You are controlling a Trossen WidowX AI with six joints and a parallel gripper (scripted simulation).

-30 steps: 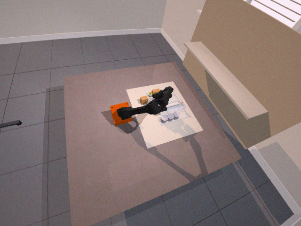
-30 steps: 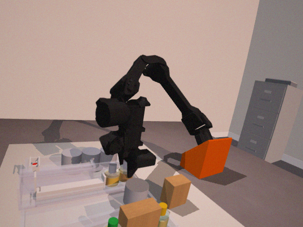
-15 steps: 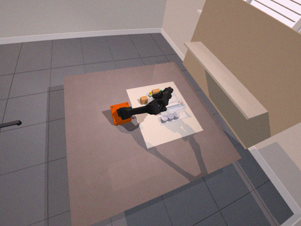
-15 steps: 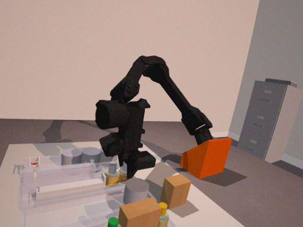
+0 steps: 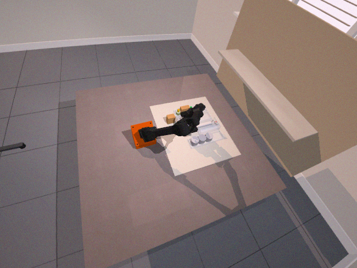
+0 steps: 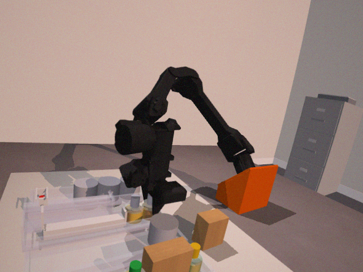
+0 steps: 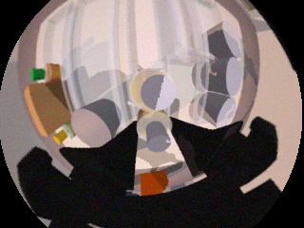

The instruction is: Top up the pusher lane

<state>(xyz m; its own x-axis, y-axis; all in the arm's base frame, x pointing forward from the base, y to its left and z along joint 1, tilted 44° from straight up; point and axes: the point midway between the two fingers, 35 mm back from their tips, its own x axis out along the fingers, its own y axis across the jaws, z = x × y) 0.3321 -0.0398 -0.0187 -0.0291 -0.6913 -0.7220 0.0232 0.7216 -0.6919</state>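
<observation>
The brown box lies 9 cm behind my gripper tip, 12 cm to the left of it and 1 cm above it. From my gripper tip the other things lie so: clear sprung lane (14 cm ahead, 3 cm to the right, 1 cm below).
</observation>
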